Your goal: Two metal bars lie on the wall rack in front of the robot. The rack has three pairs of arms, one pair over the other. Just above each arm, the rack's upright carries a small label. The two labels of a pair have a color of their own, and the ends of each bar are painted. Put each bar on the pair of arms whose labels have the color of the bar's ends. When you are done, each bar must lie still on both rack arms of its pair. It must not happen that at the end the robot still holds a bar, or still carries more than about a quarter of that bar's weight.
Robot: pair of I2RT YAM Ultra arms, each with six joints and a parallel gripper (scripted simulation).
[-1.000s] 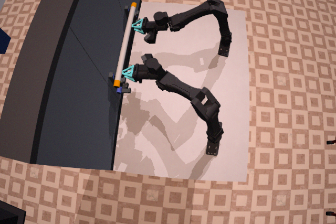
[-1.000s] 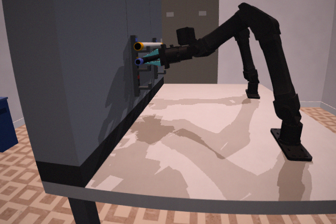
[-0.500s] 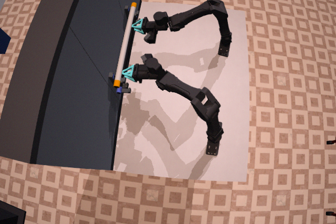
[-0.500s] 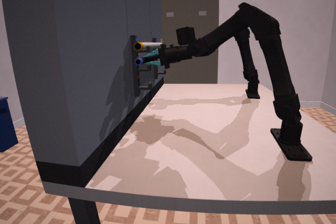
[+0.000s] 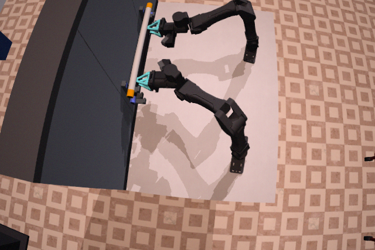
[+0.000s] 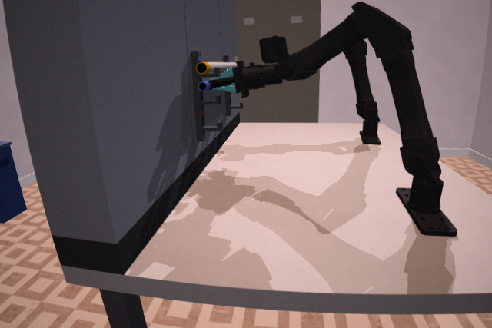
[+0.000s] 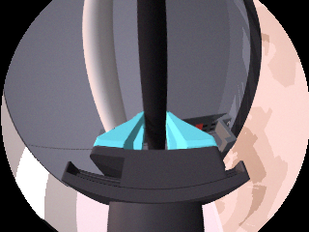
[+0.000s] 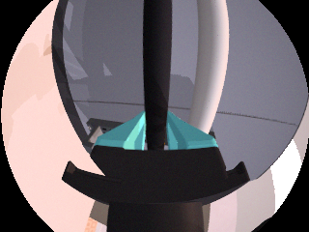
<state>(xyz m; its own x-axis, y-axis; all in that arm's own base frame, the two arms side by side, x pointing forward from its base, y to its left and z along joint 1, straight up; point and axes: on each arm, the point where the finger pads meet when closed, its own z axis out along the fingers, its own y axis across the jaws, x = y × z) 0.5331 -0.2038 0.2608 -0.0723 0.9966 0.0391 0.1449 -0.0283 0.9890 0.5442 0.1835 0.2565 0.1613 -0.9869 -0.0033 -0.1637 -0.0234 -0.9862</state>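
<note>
My left gripper is now 2 cm short of the dark metal bar and 15 cm to the left of it. The rest, counted from my left hand: pale metal bar 2 cm ahead, 16 cm to the right, 5 cm above; tall grey wall panel 12 cm ahead, 10 cm to the right, 16 cm above.
My right gripper is now 130 mm to the right of the pale metal bar and 50 mm below it. Also, from my right hand: dark metal bar: 10 mm behind, 150 mm to the left; tall grey wall panel: 90 mm ahead, 200 mm to the left, 170 mm above.
</note>
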